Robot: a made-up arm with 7 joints.
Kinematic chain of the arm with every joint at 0, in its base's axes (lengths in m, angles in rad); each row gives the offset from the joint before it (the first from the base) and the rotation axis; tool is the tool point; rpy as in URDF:
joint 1: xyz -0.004 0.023 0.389 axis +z
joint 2: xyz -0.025 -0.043 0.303 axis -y
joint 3: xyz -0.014 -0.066 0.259 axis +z
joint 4: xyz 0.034 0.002 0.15 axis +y
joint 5: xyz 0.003 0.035 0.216 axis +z
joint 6: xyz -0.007 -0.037 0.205 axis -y
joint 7: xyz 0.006 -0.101 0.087 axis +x
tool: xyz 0.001 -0.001 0.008 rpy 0 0 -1.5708
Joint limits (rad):
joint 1: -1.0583..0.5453
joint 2: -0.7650..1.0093
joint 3: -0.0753..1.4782
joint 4: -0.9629..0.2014
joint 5: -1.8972..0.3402
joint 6: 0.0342..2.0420
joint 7: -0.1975..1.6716
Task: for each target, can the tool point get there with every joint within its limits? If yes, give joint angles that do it. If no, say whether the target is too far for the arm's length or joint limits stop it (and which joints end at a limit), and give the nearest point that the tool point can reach.
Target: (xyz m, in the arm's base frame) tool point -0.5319 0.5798 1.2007
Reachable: yes | joints -0.8856 0.8142 0.1857 0.0248 -1.3078 1.0039 1.1998
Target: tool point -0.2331 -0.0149 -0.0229
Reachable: no: joint limits stop it (at a limit: joint 2, joint 4) | nearest point -0.6528 -0.0843 0.6181 | short by 0.769 m
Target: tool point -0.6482 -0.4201 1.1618
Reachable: yes | joints 0.3585 0.8534 1.1038 0.0180 -1.1323 1.3367 0.0840
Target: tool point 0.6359 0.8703 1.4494
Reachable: no: too far | nearest point 0.5383 0.4274 1.2758 | short by 0.486 m
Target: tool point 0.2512 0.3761 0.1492
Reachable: no: joint limits stop it (at a limit: joint 1, joint 2, joint 3, joint 4, joint 6) | nearest point -0.2932 0.6087 0.6476 | short by 0.774 m
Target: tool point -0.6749 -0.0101 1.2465
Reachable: yes | joints -0.2489 0.3952 0.1415 -0.5910 -0.6198 0.7171 0.0447
